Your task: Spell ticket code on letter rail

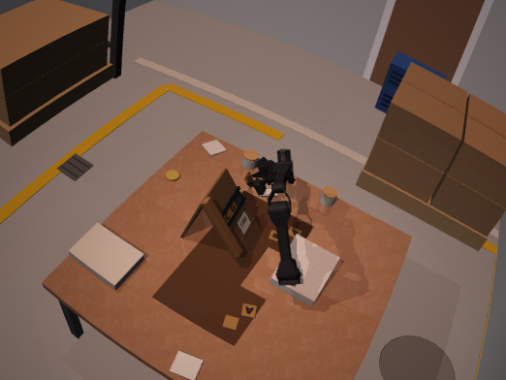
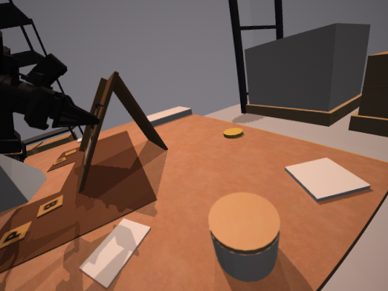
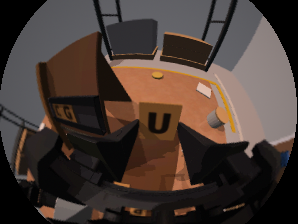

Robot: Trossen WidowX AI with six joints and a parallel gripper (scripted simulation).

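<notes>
Now: the white ticket 16 cm to the left of my gripper tip, 8 cm below it and 8 cm behind it. The rest, counted from my gripper tip: dark mat (28 cm to the left, 18 cm below, 17 cm behind); then yellow disc (39 cm ahead, 17 cm below, 4 cm to the left); then white card (18 cm below, 17 cm to the right, 4 cm behind).
</notes>
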